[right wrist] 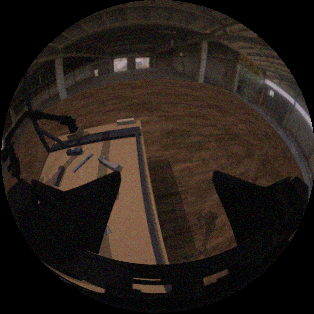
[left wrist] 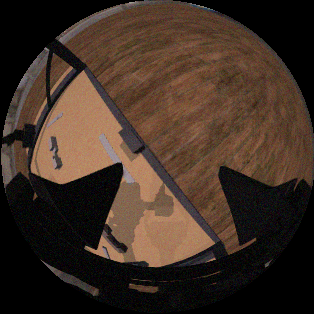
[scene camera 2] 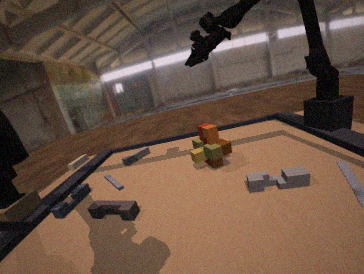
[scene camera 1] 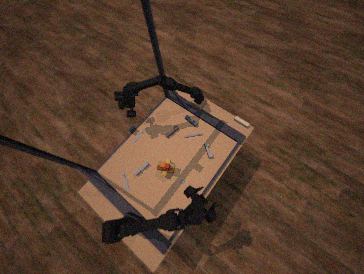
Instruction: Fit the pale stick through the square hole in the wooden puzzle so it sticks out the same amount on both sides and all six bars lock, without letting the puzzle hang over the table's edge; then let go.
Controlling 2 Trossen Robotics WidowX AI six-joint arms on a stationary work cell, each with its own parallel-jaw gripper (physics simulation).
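The coloured wooden puzzle stands on the table, inside its dark rails, with red and orange ends uppermost and olive, yellow and brown ends around the sides. Whether its square hole is empty is too small to tell. A pale cream stick lies apart from the puzzle on the ledge outside a rail. My left gripper is open and empty, high near the table's upper-left edge in scene camera 1. My right gripper is open and empty, high near the lower-right edge there.
A light grey notched piece, a dark brown notched piece, a blue-grey piece and thin grey strips lie around the puzzle. Dark rails border the table, with uprights at two corners.
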